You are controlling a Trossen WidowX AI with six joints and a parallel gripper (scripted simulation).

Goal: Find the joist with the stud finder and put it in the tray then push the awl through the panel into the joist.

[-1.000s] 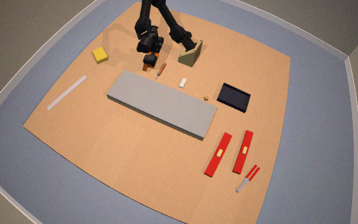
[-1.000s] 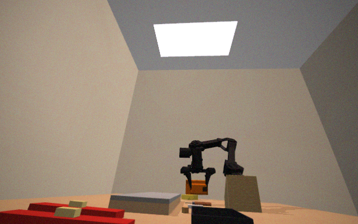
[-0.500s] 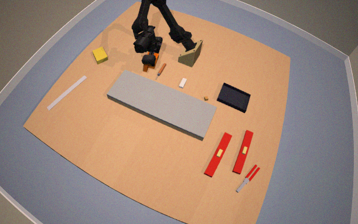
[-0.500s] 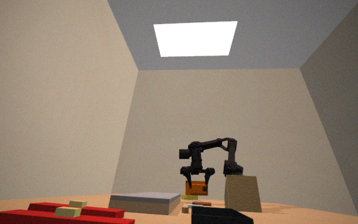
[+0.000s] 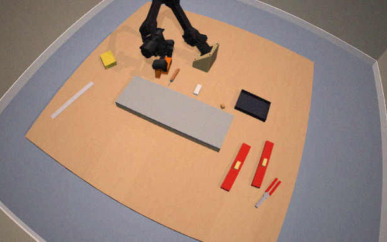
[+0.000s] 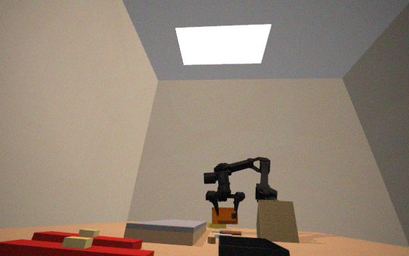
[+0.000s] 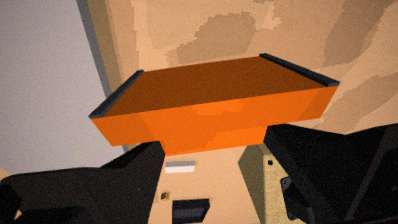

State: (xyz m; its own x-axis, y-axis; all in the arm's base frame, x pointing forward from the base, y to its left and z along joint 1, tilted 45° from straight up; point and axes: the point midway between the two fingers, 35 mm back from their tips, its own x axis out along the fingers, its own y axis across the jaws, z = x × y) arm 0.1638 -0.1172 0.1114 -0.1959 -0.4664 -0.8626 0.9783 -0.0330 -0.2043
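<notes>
The orange stud finder is 1 cm behind my gripper tip and 1 cm to the right of it. Round my gripper tip: white block (4 cm ahead, 17 cm to the left, 7 cm below); square indicator (3 cm behind, 1 cm to the left); awl (2 cm ahead, 3 cm to the left, 7 cm below).
</notes>
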